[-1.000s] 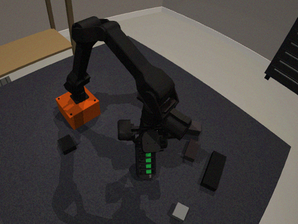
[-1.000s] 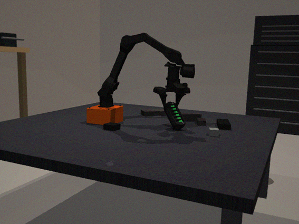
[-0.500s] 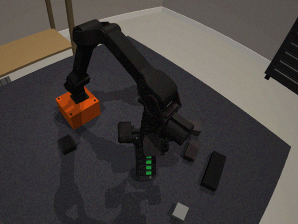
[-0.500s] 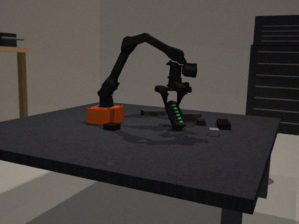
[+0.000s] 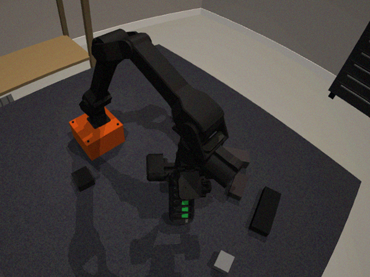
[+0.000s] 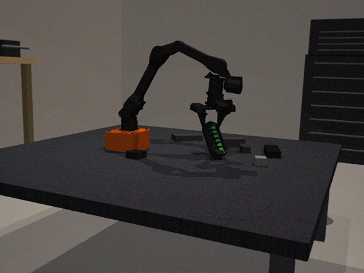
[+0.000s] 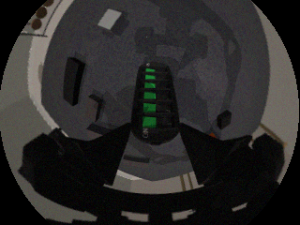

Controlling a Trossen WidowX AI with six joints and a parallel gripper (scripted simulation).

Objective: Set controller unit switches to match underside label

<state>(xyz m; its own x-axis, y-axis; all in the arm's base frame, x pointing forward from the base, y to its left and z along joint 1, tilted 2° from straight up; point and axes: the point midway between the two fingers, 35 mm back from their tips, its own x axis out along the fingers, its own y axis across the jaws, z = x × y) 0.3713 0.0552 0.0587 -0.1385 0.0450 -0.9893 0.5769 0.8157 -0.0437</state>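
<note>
My gripper tip is now 23 cm short of the light grey cube, 4 cm to the left of it and 10 cm above it. Round my gripper tip: long black block (22 cm ahead, 18 cm to the left, 10 cm below); then black cube (23 cm behind, 20 cm to the right, 10 cm below).
</note>
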